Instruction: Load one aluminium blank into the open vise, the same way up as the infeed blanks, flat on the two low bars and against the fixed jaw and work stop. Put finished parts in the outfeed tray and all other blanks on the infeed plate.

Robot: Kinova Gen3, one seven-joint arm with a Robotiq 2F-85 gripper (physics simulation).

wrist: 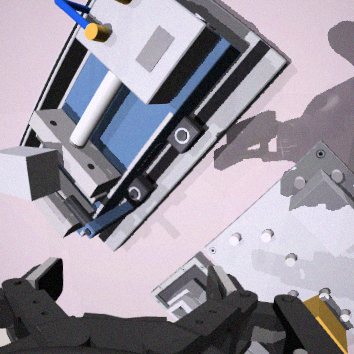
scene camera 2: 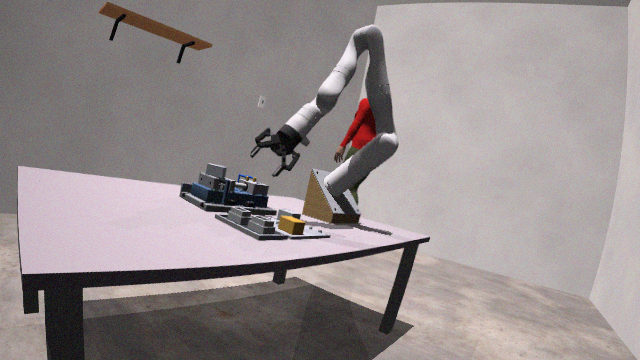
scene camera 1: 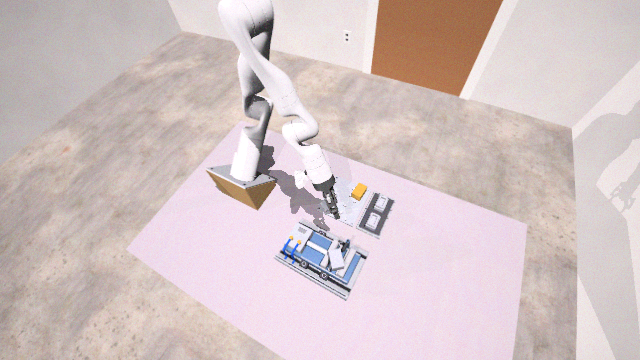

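Seen in the pictures: gripper, fingertip midpoint: (wrist: 134,278) (scene camera 2: 261,166) (scene camera 1: 336,210); arm's base, origin of the base link: (scene camera 2: 331,187) (scene camera 1: 243,177).
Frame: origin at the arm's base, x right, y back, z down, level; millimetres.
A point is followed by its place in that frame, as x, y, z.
Note:
My gripper (scene camera 1: 337,217) @(25, -413, -31) (scene camera 2: 265,164) @(25, -413, -31) (wrist: 134,278) @(25, -413, -31) is open and empty, above the table between the vise and infeed plate. The vise (scene camera 1: 313,256) @(180, -380, 69) (scene camera 2: 201,192) @(153, -533, 88) (wrist: 127,150) @(112, -406, 70) holds a plain grey blank (scene camera 1: 336,258) @(176, -467, -2) (scene camera 2: 216,171) @(159, -479, 16) (wrist: 25,172) @(155, -447, -2) at its jaws; it stands well above them and looks skewed in scene camera 1. Its underside and the low bars are hidden. Another grey blank (scene camera 2: 288,215) @(-79, -367, 96) (wrist: 324,187) @(-44, -328, 86) is on the infeed plate (scene camera 1: 348,212) @(-54, -436, 122) (scene camera 2: 320,234) @(-196, -360, 121) (wrist: 280,215) @(-39, -383, 121). Two stepped finished parts (scene camera 1: 381,202) @(-136, -552, 103) (scene camera 1: 373,221) @(-42, -544, 103) (scene camera 2: 239,215) @(-58, -559, 102) (scene camera 2: 261,224) @(-147, -569, 100) sit in the outfeed tray (scene camera 1: 368,232) @(3, -538, 117).
An orange block (scene camera 1: 359,191) @(-145, -452, 86) (scene camera 2: 291,225) @(-170, -474, 98) (wrist: 327,325) @(-147, -428, 90) sits on the infeed plate near the tray, among short pins. Blue hoses with yellow fittings (wrist: 97,32) @(156, -320, 20) rise at the vise's rear. A blue arm (wrist: 112,219) @(88, -475, 62) sticks out at the vise's side. A person in red (scene camera 2: 364,127) stands behind the arm.

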